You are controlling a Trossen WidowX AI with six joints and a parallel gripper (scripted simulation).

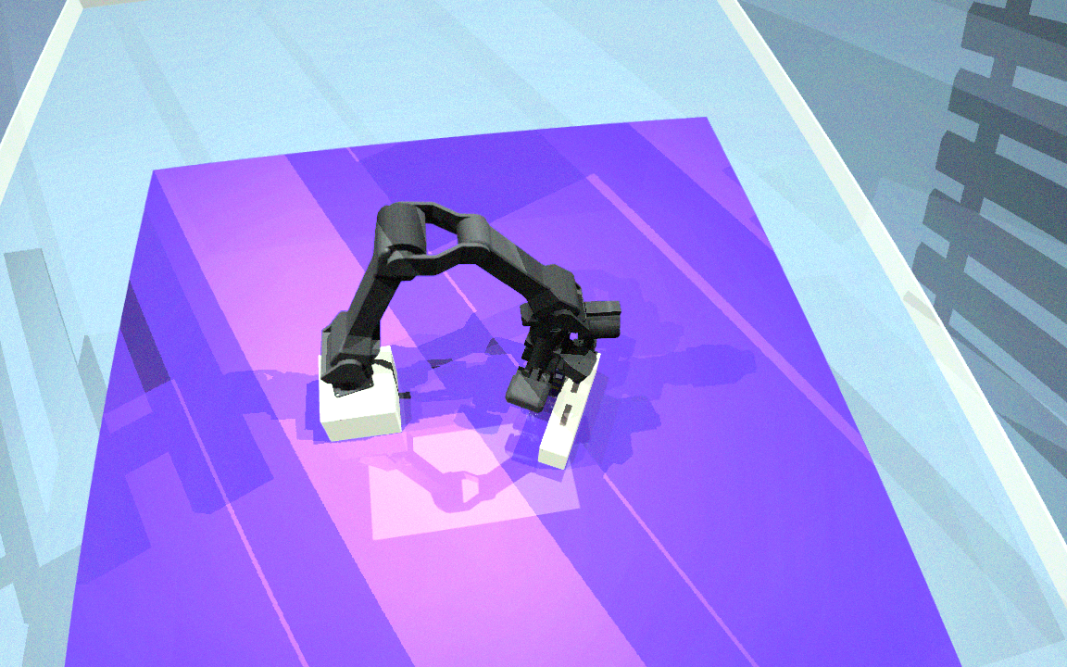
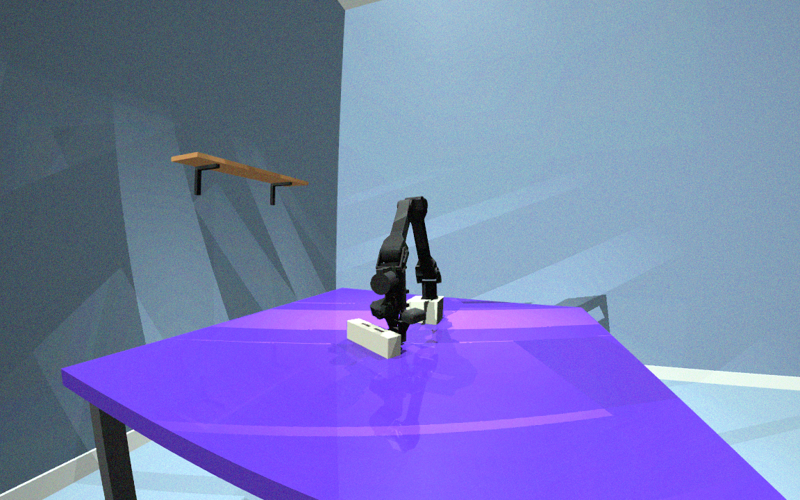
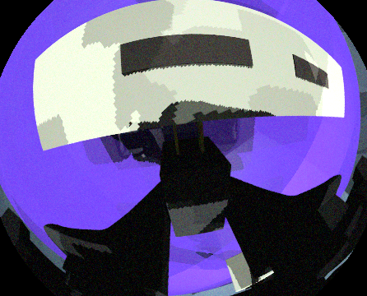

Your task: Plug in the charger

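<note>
Right now the dark charger is 1 cm ahead of my gripper tip, 1 cm to the right of it and 1 cm above it.
</note>
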